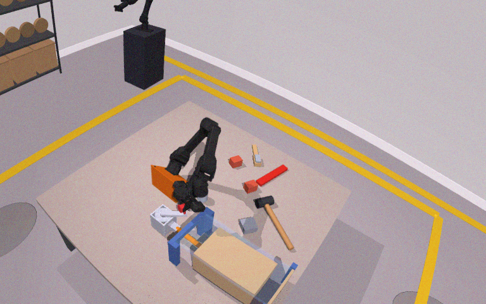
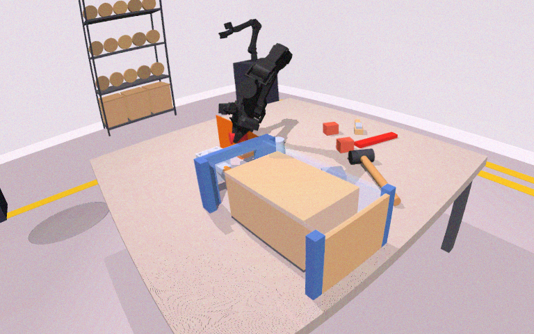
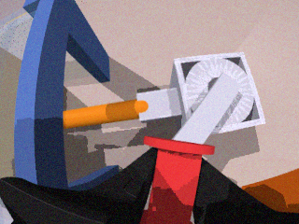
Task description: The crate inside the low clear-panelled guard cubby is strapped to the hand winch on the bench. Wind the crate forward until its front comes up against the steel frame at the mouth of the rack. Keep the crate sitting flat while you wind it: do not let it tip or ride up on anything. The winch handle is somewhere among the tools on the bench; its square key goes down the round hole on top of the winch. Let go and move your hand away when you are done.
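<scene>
My gripper tip is now 2 cm past the winch handle, 1 cm to the left of it and 3 cm above it. Round my gripper tip: red knob: 1 cm ahead, 2 cm to the left; grey hand winch: 9 cm behind, 5 cm to the right, 10 cm below; blue steel frame: 9 cm ahead, 6 cm to the right, 3 cm below.
</scene>
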